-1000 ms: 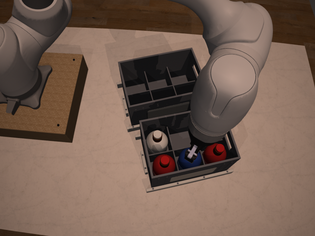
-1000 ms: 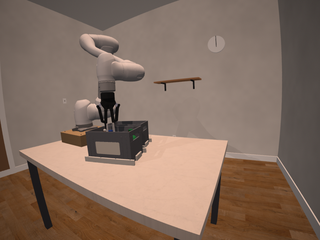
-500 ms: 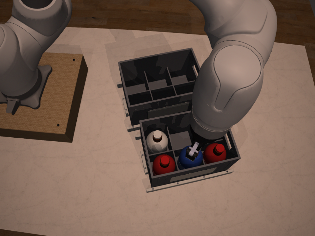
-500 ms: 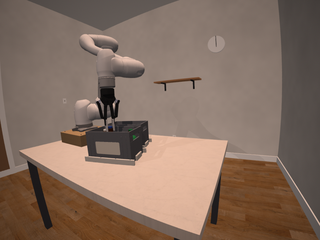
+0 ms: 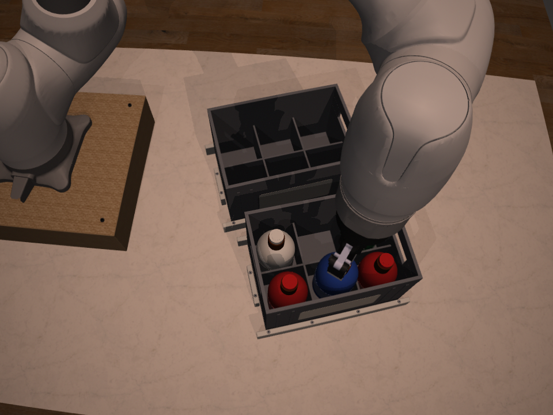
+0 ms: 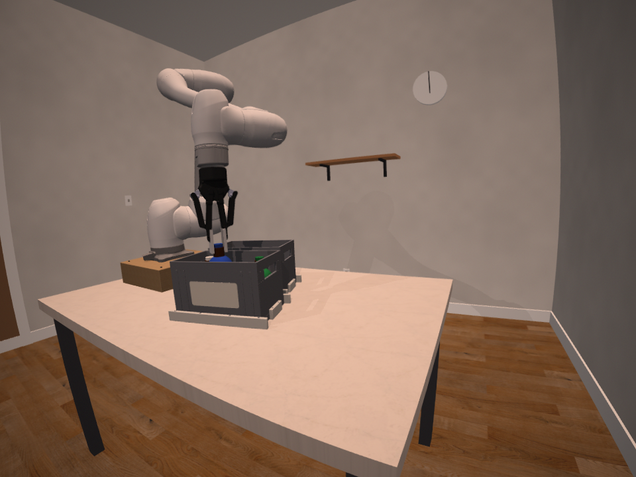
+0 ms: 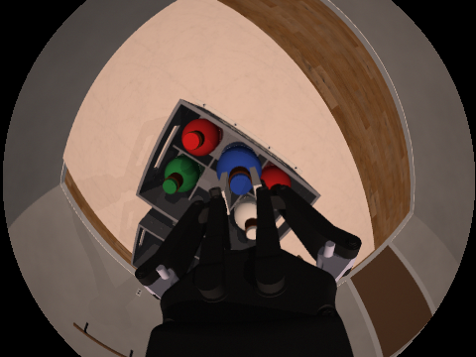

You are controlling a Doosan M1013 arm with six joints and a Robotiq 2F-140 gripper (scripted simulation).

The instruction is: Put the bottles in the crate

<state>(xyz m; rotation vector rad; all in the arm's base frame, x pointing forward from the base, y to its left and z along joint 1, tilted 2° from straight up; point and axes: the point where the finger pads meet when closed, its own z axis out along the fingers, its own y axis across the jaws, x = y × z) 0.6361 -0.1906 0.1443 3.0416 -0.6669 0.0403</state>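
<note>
Now: the blue bottle 8 cm below my hand. From my hand the other things lie so: green bottle (5 cm ahead, 11 cm to the left, 14 cm below); then pick list (19 cm behind, 39 cm to the left, 22 cm below); then white bottle (11 cm behind, 5 cm to the left, 14 cm below).
</note>
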